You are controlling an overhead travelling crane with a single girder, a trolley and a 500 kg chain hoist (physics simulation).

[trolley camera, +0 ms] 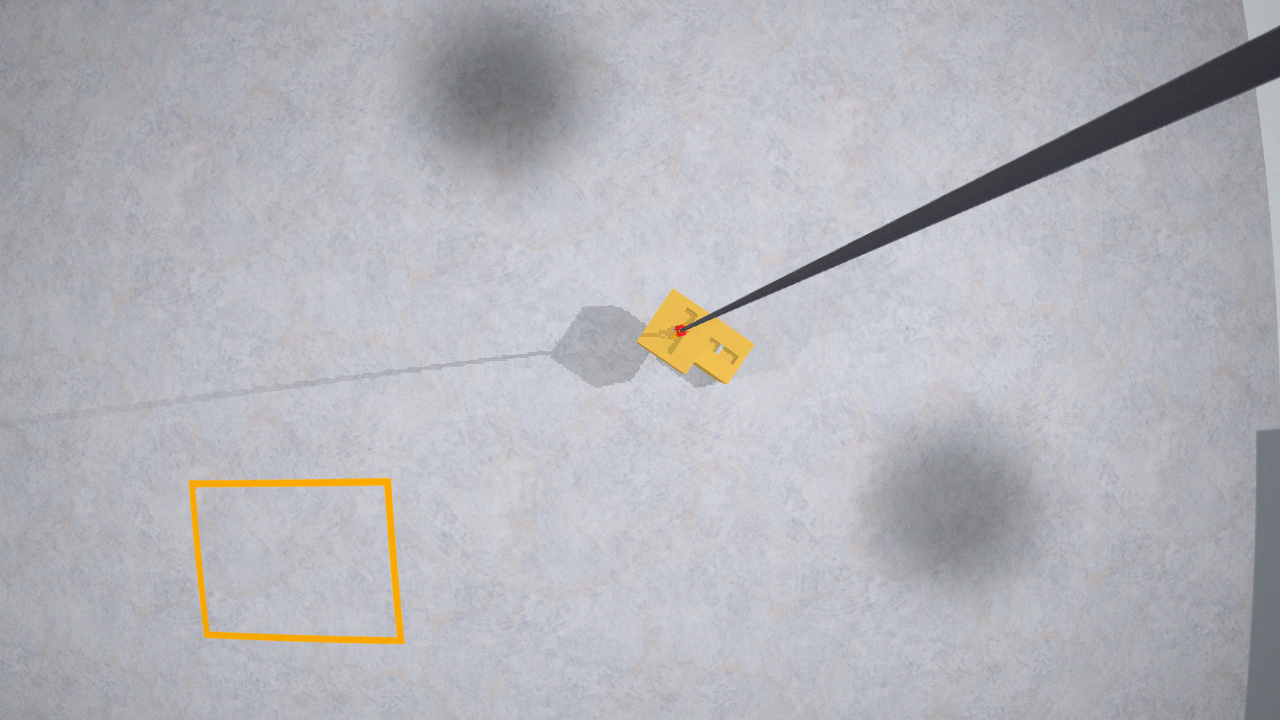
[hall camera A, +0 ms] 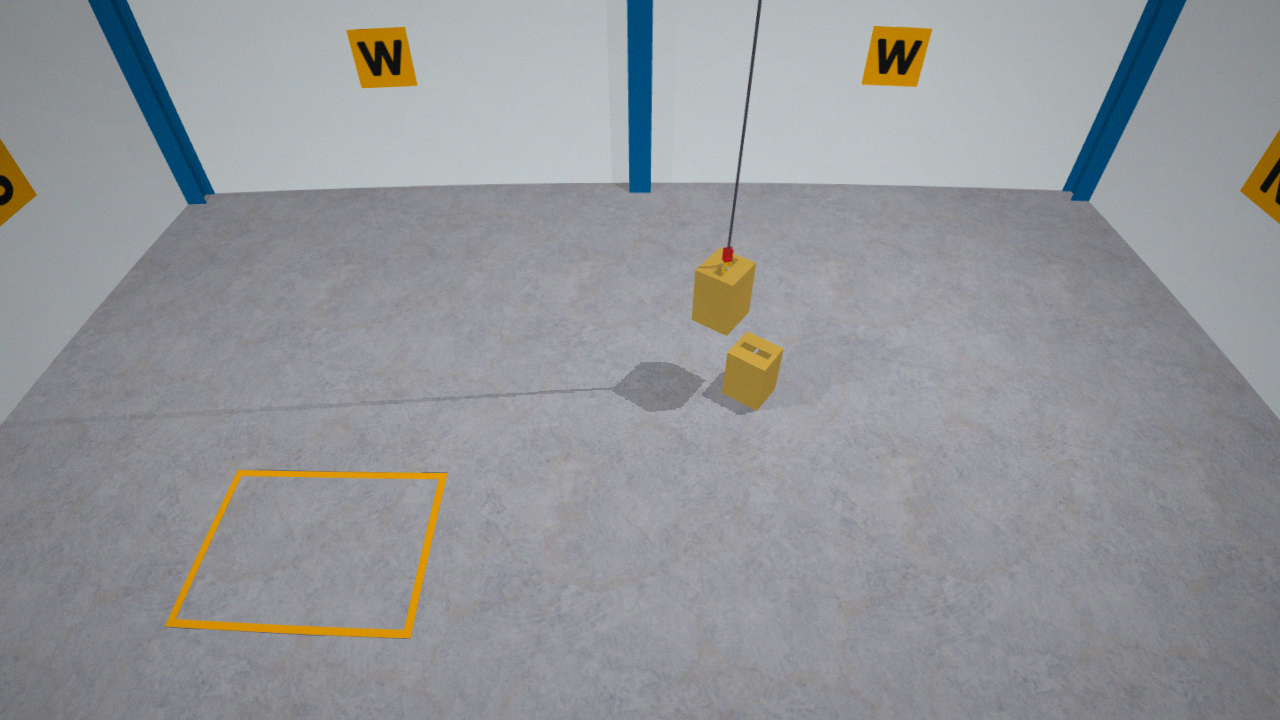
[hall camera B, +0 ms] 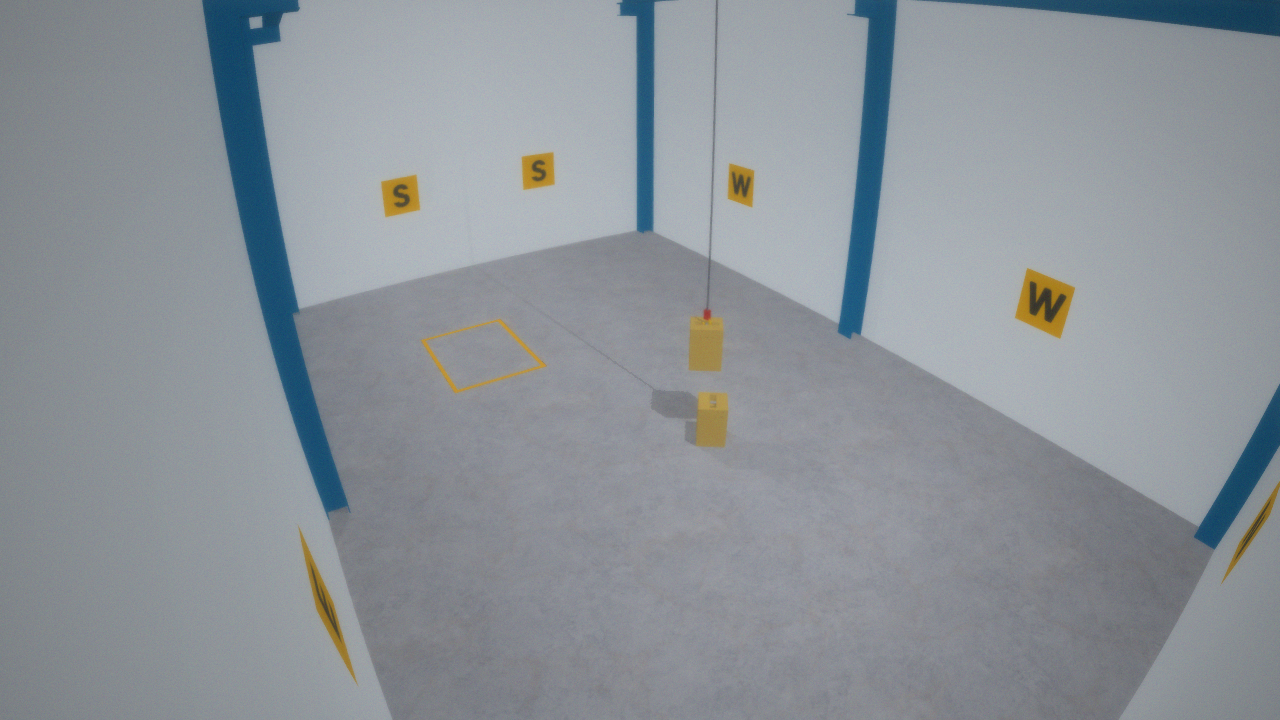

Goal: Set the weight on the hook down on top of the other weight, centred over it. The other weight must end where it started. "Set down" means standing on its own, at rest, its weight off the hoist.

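Observation:
My hook point(hall camera A: 726, 263) point(hall camera B: 707, 316) point(trolley camera: 680, 331), under a red block at the chain's end, holds a yellow box-shaped weight point(hall camera A: 721, 302) point(hall camera B: 705, 349) point(trolley camera: 660, 320). This weight hangs upright above the floor, its shadow detached from it. The other yellow weight point(hall camera A: 750, 382) point(hall camera B: 712, 426) point(trolley camera: 718, 366) stands upright on the floor, with a slot in its top. A gap shows between the two weights in both hall views. In the trolley view the hanging weight overlaps part of the standing one and sits up and left of it, not centred. Their edges look roughly parallel there.
An orange outlined square point(hall camera A: 340, 475) point(hall camera B: 439, 365) point(trolley camera: 290, 483) is marked on the floor, away from the weights. White walls with blue columns point(hall camera A: 639, 98) point(hall camera B: 865, 170) surround the floor. Two dark blurred spots show in the trolley view.

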